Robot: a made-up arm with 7 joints.
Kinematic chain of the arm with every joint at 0, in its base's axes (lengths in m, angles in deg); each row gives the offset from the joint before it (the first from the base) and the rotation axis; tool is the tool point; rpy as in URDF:
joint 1: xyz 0 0 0 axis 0.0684 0.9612 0.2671
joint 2: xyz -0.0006 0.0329 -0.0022 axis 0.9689 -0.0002 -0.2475
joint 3: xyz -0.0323 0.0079 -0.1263 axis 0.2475 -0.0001 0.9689
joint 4: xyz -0.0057 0 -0.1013 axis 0.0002 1 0
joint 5: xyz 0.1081 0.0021 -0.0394 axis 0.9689 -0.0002 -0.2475
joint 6: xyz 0.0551 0 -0.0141 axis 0.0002 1 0
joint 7: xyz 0.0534 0 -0.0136 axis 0.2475 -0.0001 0.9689
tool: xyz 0 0 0 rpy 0 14.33 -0.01
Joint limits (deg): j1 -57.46..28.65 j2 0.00..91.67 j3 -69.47..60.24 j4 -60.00..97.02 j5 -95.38..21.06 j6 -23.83..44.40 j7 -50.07..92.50
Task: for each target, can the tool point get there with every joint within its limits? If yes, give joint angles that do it. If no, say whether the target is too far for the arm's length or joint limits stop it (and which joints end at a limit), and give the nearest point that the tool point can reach.
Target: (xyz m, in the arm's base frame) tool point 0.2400 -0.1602 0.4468
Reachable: no: too far | nearest point 0.1332 0.0960 0.1945 | short by 0.375 m
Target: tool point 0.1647 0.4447 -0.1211
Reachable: yes | joints -39.16 65.77 50.36 77.90 11.95 14.70 18.00
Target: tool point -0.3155 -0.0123 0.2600
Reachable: no: joint limits stop it (at a limit: joint 1, joint 2, joint 3, joint 6) | nearest point -0.0378 0.0957 0.1717 | short by 0.311 m
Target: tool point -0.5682 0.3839 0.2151
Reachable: no: too far | nearest point -0.2171 0.4069 -0.0755 | short by 0.456 m
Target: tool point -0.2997 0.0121 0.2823
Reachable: no: joint limits stop it (at a limit: joint 1, joint 2, joint 3, joint 6) | nearest point -0.0375 0.1067 0.1844 | short by 0.295 m
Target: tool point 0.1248 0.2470 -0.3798
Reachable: yes | joints -25.88 32.82 -41.00 75.04 -11.54 36.35 37.88
